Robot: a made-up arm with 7 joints. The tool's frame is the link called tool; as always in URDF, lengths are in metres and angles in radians. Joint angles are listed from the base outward.
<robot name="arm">
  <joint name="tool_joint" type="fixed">
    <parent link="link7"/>
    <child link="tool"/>
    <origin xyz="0 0 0"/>
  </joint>
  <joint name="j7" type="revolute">
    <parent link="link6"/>
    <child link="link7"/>
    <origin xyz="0 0 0"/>
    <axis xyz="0 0 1"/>
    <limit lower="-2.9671" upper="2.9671"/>
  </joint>
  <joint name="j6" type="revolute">
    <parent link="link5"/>
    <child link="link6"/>
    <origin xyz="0 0 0"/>
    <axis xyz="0 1 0"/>
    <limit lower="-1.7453" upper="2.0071"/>
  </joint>
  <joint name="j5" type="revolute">
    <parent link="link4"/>
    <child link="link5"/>
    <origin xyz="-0.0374 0 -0.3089"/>
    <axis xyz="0 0 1"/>
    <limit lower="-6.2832" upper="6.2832"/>
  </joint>
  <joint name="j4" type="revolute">
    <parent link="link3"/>
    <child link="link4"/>
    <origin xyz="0.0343 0 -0.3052"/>
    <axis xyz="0 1 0"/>
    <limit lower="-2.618" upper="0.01"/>
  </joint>
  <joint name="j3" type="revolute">
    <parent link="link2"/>
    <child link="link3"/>
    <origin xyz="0 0 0"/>
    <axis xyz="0 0 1"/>
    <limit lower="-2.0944" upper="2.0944"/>
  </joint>
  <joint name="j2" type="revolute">
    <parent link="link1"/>
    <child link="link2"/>
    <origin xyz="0 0 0"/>
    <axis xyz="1 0 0"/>
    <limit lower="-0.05" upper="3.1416"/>
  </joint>
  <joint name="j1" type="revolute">
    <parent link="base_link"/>
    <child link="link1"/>
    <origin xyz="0 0 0"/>
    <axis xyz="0 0.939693 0.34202"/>
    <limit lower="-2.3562" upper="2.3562"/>
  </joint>
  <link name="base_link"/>
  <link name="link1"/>
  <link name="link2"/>
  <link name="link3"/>
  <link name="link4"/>
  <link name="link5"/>
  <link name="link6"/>
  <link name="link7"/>
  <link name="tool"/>
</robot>
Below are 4 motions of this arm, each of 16 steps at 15 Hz.
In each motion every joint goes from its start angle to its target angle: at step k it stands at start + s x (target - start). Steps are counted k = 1, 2, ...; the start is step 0. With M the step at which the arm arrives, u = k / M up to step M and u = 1 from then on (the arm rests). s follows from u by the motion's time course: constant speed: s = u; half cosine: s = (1 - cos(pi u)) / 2; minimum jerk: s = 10 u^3 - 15 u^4 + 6 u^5.
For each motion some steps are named. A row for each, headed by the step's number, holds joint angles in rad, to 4 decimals.
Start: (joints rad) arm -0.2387 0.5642 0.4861 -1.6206 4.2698 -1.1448 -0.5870
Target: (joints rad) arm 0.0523 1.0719 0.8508 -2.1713 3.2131 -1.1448 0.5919
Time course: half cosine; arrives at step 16
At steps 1, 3, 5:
1: -0.2359 0.5691 0.4896 -1.6259 4.2596 -1.1448 -0.5757
3: -0.2142 0.6070 0.5168 -1.6670 4.1808 -1.1448 -0.4877
5: -0.1740 0.6770 0.5671 -1.7430 4.0350 -1.1448 -0.3250

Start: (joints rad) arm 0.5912 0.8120 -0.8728 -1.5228 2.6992 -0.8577 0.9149
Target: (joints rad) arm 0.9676 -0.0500 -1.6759 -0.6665 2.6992 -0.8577 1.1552
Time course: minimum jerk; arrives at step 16
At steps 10, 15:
10: 0.8640 0.1872 -1.4549 -0.9022 2.6992 -0.8577 1.0891
15: 0.9668 -0.0481 -1.6741 -0.6684 2.6992 -0.8577 1.1547

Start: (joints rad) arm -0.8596 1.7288 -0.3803 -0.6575 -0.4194 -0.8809 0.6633
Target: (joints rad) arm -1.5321 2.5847 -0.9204 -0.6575 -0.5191 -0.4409 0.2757
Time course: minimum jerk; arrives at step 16
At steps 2, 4, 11, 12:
2: -0.8704 1.7425 -0.3890 -0.6575 -0.4210 -0.8738 0.6571
4: -0.9292 1.8174 -0.4362 -0.6575 -0.4297 -0.8354 0.6232
11: -1.4110 2.4306 -0.8232 -0.6575 -0.5012 -0.5201 0.3455
12: -1.4625 2.4961 -0.8645 -0.6575 -0.5088 -0.4864 0.3158

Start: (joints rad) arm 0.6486 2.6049 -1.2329 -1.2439 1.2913 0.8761 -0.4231
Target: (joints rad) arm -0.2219 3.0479 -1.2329 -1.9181 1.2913 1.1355 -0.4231
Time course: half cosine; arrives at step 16
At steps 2, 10, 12, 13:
2: 0.6155 2.6218 -1.2329 -1.2696 1.2913 0.8860 -0.4231
10: 0.0468 2.9112 -1.2329 -1.7100 1.2913 1.0554 -0.4231
12: -0.0944 2.9830 -1.2329 -1.8194 1.2913 1.0975 -0.4231
13: -0.1485 3.0106 -1.2329 -1.8613 1.2913 1.1136 -0.4231

